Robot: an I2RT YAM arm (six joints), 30 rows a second.
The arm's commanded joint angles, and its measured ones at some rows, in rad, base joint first. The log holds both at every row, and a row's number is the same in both.
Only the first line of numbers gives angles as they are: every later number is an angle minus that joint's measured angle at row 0.
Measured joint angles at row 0:
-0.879, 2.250, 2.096, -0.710, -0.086, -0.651
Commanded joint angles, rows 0 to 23:
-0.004, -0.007, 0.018, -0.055, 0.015, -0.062
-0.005, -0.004, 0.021, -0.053, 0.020, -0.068
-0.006, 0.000, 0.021, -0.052, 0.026, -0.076
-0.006, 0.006, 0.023, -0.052, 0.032, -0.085
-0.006, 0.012, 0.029, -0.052, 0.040, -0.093
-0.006, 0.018, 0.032, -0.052, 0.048, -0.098
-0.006, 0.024, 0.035, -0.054, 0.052, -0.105
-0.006, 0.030, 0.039, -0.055, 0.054, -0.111
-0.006, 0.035, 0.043, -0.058, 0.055, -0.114
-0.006, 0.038, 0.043, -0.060, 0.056, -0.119
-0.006, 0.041, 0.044, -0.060, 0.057, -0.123
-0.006, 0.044, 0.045, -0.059, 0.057, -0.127
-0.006, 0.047, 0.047, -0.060, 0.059, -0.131
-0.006, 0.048, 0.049, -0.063, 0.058, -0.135
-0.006, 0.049, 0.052, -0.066, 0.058, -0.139
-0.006, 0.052, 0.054, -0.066, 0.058, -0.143
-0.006, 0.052, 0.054, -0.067, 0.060, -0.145
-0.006, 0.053, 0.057, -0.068, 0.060, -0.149
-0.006, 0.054, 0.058, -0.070, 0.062, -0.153
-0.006, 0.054, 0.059, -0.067, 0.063, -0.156
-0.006, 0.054, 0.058, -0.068, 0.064, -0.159
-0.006, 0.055, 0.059, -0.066, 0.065, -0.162
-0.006, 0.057, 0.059, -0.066, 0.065, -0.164
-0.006, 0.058, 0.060, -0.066, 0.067, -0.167
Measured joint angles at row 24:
-0.001, 0.062, 0.032, -0.041, 0.055, -0.143
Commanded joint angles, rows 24 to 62:
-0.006, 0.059, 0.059, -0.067, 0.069, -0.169
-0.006, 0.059, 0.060, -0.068, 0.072, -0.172
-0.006, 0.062, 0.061, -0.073, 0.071, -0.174
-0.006, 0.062, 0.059, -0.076, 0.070, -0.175
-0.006, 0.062, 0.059, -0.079, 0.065, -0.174
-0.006, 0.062, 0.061, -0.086, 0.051, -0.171
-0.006, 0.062, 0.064, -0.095, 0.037, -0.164
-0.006, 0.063, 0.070, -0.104, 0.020, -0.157
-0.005, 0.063, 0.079, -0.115, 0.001, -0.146
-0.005, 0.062, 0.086, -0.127, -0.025, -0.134
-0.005, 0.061, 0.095, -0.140, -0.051, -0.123
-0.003, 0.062, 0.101, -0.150, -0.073, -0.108
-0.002, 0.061, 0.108, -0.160, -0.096, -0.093
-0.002, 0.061, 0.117, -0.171, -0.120, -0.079
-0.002, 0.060, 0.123, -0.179, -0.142, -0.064
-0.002, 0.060, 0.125, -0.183, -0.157, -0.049
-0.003, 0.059, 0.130, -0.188, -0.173, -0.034
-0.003, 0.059, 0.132, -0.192, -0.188, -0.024
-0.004, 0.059, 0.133, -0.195, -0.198, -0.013
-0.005, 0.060, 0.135, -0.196, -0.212, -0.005
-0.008, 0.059, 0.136, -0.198, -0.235, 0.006
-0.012, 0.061, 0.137, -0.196, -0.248, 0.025
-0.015, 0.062, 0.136, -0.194, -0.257, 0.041
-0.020, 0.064, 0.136, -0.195, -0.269, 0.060
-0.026, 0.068, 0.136, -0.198, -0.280, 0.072
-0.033, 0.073, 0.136, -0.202, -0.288, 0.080
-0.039, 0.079, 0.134, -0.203, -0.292, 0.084
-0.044, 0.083, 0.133, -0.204, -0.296, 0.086
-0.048, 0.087, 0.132, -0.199, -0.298, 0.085
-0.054, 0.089, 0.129, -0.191, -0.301, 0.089
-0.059, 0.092, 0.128, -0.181, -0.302, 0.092
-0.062, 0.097, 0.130, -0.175, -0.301, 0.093
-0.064, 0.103, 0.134, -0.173, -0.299, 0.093
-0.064, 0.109, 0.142, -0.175, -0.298, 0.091
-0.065, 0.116, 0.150, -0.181, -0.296, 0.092
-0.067, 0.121, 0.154, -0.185, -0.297, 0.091
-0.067, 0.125, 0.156, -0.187, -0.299, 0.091
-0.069, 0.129, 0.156, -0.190, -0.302, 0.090
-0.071, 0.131, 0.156, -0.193, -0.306, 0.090
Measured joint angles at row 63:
-0.069, 0.124, 0.126, -0.167, -0.275, 0.075
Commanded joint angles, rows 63 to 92:
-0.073, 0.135, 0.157, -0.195, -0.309, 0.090
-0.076, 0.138, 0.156, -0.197, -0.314, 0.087
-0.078, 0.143, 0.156, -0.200, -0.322, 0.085
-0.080, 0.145, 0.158, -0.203, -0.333, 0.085
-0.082, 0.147, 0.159, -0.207, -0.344, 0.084
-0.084, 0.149, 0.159, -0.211, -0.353, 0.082
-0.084, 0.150, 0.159, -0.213, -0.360, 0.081
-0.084, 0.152, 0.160, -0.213, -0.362, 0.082
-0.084, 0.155, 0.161, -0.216, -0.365, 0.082
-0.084, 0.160, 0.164, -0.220, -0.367, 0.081
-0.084, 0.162, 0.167, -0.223, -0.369, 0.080
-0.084, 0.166, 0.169, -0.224, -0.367, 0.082
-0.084, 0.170, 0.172, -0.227, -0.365, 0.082
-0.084, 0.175, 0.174, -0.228, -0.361, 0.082
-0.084, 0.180, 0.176, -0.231, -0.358, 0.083
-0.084, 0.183, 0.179, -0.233, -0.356, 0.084
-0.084, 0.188, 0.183, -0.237, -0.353, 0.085
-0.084, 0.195, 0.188, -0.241, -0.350, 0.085
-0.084, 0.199, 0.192, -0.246, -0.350, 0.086
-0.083, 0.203, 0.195, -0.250, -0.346, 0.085
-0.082, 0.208, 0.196, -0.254, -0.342, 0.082
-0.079, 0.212, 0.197, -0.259, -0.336, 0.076
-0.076, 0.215, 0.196, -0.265, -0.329, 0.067
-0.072, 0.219, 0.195, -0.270, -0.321, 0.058
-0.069, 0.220, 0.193, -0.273, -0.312, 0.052
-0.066, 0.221, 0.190, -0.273, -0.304, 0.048
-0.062, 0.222, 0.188, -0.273, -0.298, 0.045
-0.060, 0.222, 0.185, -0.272, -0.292, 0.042
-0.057, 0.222, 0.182, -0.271, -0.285, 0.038
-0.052, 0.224, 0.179, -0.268, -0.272, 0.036
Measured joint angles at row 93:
-0.065, 0.217, 0.176, -0.219, -0.312, 0.057
